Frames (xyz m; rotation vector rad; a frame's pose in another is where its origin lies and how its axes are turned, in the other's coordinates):
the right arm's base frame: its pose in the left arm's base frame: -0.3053 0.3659 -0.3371 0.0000 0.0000 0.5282
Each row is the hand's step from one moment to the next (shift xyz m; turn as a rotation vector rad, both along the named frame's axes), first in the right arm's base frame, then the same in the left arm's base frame.
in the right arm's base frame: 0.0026 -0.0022 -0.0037 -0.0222 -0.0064 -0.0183
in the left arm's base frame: 0.0034 -0.0006 -0.0037 -0.0159 -0.0167 -0.0183
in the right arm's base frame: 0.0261 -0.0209 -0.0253 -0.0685 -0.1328 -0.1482
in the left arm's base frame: 0.0331 -0.0049 -0.0253 0.0078 -0.1492 -0.1482
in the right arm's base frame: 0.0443 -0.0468 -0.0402 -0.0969 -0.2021 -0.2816
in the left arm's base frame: 0.0618 -0.0181 -0.0402 0.0182 -0.2234 -0.2816
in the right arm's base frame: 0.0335 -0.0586 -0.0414 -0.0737 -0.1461 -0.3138
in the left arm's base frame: 0.0585 -0.0337 -0.0414 0.0100 -0.1633 -0.3138
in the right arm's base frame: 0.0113 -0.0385 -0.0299 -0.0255 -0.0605 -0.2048
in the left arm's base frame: 0.0292 -0.0276 -0.0299 0.0085 -0.0651 -0.2048
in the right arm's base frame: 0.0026 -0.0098 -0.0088 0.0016 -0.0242 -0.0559
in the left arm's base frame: 0.0072 -0.0072 -0.0088 0.0136 -0.0201 -0.0559
